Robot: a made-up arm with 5 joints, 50 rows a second.
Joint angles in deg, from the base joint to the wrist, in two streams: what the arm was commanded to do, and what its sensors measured. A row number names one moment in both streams.
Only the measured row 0 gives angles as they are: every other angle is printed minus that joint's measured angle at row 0.
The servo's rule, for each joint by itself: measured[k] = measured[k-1] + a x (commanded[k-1-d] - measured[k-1]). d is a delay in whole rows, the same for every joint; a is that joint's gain. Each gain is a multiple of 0.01, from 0.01 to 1. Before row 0 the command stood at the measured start. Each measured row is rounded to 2 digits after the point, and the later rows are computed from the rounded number. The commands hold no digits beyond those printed.
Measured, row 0: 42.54 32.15 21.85 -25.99 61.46
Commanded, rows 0 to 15: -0.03 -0.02 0.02 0.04 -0.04; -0.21 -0.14 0.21 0.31 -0.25; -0.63 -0.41 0.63 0.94 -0.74; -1.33 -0.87 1.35 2.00 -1.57; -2.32 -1.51 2.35 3.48 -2.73; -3.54 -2.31 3.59 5.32 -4.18; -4.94 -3.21 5.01 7.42 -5.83; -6.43 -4.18 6.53 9.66 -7.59; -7.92 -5.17 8.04 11.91 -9.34; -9.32 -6.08 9.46 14.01 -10.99; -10.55 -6.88 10.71 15.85 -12.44; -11.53 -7.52 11.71 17.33 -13.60; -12.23 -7.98 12.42 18.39 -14.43; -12.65 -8.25 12.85 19.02 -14.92; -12.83 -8.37 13.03 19.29 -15.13; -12.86 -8.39 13.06 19.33 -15.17
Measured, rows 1 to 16: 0.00 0.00 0.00 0.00 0.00; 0.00 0.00 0.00 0.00 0.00; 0.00 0.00 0.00 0.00 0.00; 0.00 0.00 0.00 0.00 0.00; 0.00 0.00 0.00 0.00 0.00; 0.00 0.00 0.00 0.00 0.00; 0.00 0.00 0.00 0.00 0.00; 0.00 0.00 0.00 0.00 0.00; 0.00 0.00 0.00 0.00 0.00; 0.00 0.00 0.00 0.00 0.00; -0.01 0.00 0.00 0.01 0.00; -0.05 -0.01 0.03 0.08 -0.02; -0.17 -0.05 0.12 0.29 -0.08; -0.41 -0.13 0.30 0.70 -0.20; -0.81 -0.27 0.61 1.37 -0.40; -1.38 -0.47 1.06 2.32 -0.70
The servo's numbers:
d 10
a 0.21 0.10 0.15 0.24 0.08

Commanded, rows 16 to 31: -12.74 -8.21 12.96 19.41 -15.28; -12.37 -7.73 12.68 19.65 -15.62; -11.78 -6.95 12.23 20.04 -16.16; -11.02 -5.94 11.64 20.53 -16.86; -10.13 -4.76 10.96 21.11 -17.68; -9.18 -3.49 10.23 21.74 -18.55; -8.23 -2.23 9.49 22.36 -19.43; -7.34 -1.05 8.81 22.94 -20.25; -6.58 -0.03 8.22 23.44 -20.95; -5.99 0.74 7.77 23.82 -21.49; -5.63 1.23 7.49 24.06 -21.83; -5.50 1.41 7.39 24.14 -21.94; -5.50 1.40 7.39 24.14 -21.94; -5.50 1.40 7.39 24.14 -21.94; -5.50 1.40 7.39 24.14 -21.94; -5.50 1.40 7.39 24.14 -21.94
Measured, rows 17 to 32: -2.13 -0.74 1.65 3.54 -1.11; -3.03 -1.08 2.38 5.01 -1.63; -4.06 -1.49 3.23 6.67 -2.25; -5.16 -1.95 4.16 8.43 -2.95; -6.29 -2.44 5.14 10.21 -3.71; -7.39 -2.95 6.13 11.92 -4.50; -8.41 -3.45 7.07 13.47 -5.29; -9.30 -3.93 7.94 14.80 -6.06; -10.04 -4.37 8.70 15.88 -6.79; -10.63 -4.77 9.35 16.71 -7.46; -11.07 -5.11 9.89 17.36 -8.09; -11.34 -5.37 10.31 17.91 -8.69; -11.43 -5.53 10.60 18.42 -9.29; -11.34 -5.57 10.76 18.93 -9.90; -11.09 -5.49 10.79 19.45 -10.52; -10.69 -5.29 10.71 20.00 -11.16
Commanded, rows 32 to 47: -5.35 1.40 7.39 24.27 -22.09; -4.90 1.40 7.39 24.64 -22.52; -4.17 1.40 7.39 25.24 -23.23; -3.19 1.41 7.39 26.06 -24.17; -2.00 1.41 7.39 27.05 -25.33; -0.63 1.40 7.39 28.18 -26.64; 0.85 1.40 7.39 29.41 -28.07; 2.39 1.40 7.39 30.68 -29.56; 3.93 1.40 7.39 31.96 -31.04; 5.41 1.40 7.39 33.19 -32.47; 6.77 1.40 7.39 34.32 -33.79; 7.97 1.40 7.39 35.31 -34.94; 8.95 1.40 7.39 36.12 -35.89; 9.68 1.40 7.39 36.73 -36.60; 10.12 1.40 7.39 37.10 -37.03; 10.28 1.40 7.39 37.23 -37.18
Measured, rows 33 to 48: -10.17 -4.98 10.53 20.57 -11.82; -9.58 -4.59 10.27 21.14 -12.49; -8.95 -4.13 9.96 21.69 -13.17; -8.33 -3.64 9.63 22.20 -13.84; -7.76 -3.15 9.31 22.65 -14.48; -7.29 -2.69 9.02 23.01 -15.08; -6.91 -2.28 8.78 23.28 -15.63; -6.61 -1.91 8.57 23.49 -16.13; -6.38 -1.58 8.39 23.65 -16.59; -6.20 -1.28 8.24 23.77 -17.02; -6.02 -1.01 8.11 23.89 -17.43; -5.78 -0.77 8.00 24.07 -17.84; -5.44 -0.55 7.91 24.35 -18.27; -4.97 -0.35 7.83 24.76 -18.74; -4.35 -0.17 7.76 25.31 -19.27; -3.57 -0.01 7.70 26.00 -19.86
